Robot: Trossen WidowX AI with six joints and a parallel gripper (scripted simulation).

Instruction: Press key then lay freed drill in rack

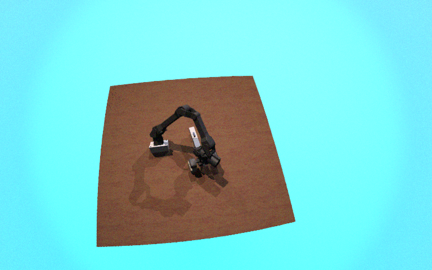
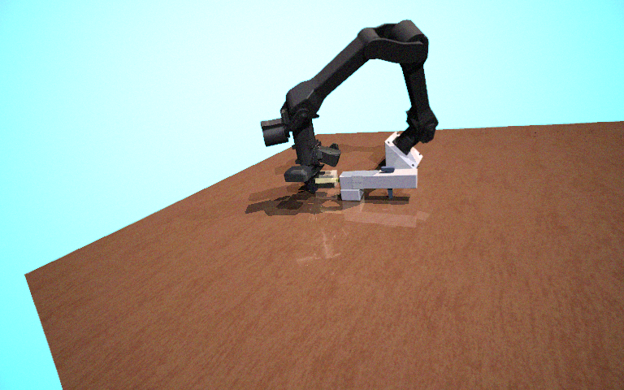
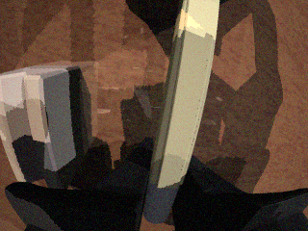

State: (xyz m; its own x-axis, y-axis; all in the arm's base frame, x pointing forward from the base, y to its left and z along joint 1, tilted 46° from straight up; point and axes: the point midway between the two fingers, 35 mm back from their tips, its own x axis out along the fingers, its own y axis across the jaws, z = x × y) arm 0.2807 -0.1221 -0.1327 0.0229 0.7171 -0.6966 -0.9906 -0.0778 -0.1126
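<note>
Now: gripper tip 1 cm past the drill, 4 cm to the right of it and 4 cm below it. Round my gripper tip: small dark-blue key 3 cm behind, 21 cm to the left, 4 cm above; small beige rack 7 cm behind, 1 cm above; grey-white housing 2 cm behind, 17 cm to the left, 3 cm above.
</note>
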